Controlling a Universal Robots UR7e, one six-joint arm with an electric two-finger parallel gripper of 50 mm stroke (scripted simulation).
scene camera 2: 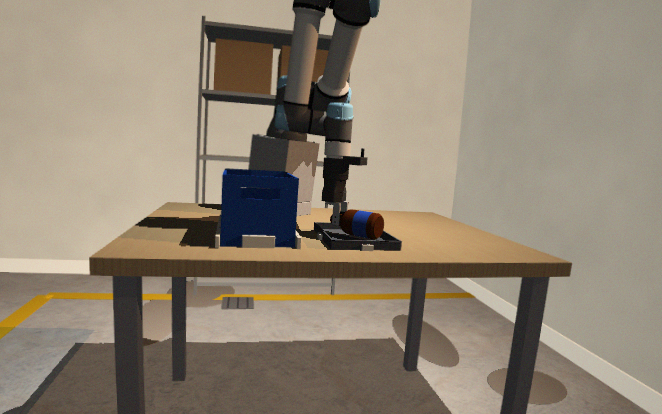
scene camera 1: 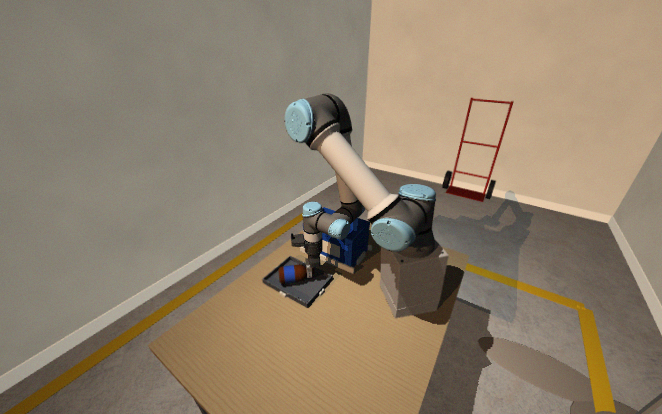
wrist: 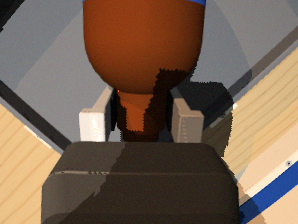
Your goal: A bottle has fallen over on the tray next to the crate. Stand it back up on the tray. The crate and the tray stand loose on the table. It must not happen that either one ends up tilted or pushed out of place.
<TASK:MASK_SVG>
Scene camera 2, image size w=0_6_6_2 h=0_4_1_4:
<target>my gripper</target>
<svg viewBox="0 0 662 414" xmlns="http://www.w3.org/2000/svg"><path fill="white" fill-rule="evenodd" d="M324 162L322 201L325 201L325 204L333 205L332 225L340 225L340 214L347 211L349 202L346 201L346 180L348 180L349 165Z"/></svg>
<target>tray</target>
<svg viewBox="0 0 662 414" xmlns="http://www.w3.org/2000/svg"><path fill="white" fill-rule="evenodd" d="M314 222L314 231L317 234L320 232L323 235L322 240L331 250L361 250L362 244L374 245L374 250L401 250L402 241L384 230L378 239L373 240L346 234L340 226L332 225L329 222Z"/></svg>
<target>brown bottle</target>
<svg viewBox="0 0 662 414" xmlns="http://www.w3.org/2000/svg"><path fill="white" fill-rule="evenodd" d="M340 214L340 225L337 226L340 226L346 234L374 240L382 235L384 219L381 214L353 209Z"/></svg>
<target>blue crate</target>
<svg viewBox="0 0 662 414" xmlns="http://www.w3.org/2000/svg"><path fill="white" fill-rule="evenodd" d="M223 172L220 246L242 247L242 235L275 236L275 247L295 247L299 178L284 171L227 169L227 174L229 175L225 175L226 172Z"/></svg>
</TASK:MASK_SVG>
